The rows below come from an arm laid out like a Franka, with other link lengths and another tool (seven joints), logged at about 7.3 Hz.
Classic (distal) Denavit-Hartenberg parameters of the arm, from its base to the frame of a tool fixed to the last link. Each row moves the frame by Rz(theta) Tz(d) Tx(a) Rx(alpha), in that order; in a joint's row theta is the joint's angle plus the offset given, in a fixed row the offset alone. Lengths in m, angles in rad.
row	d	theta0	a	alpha
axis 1	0.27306	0	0	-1.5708
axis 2	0	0	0	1.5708
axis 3	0.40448	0	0.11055	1.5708
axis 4	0	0	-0.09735	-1.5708
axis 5	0.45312	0	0	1.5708
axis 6	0	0	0.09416	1.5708
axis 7	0.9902	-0.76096	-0.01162	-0.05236
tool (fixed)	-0.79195	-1.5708	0	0
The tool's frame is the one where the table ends.
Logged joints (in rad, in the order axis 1, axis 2, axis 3, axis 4, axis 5, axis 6, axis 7), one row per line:
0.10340, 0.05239, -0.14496, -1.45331, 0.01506, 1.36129, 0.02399
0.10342, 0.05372, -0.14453, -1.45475, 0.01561, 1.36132, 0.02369
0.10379, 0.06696, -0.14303, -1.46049, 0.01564, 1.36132, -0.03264
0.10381, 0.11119, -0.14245, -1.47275, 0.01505, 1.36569, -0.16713
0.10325, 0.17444, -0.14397, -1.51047, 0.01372, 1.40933, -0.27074
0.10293, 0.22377, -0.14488, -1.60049, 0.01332, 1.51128, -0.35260
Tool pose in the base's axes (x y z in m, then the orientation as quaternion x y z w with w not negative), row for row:
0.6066, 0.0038, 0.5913, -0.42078, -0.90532, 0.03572, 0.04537
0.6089, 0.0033, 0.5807, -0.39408, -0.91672, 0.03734, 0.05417
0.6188, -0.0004, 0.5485, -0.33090, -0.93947, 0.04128, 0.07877
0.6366, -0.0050, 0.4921, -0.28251, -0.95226, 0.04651, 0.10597
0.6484, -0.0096, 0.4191, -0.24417, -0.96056, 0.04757, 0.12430
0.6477, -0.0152, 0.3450, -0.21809, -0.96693, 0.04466, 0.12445
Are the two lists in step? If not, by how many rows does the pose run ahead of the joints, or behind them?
The pose runs 1 row ahead of the joints: the pose in row i belongs to the joints in row i + 1.
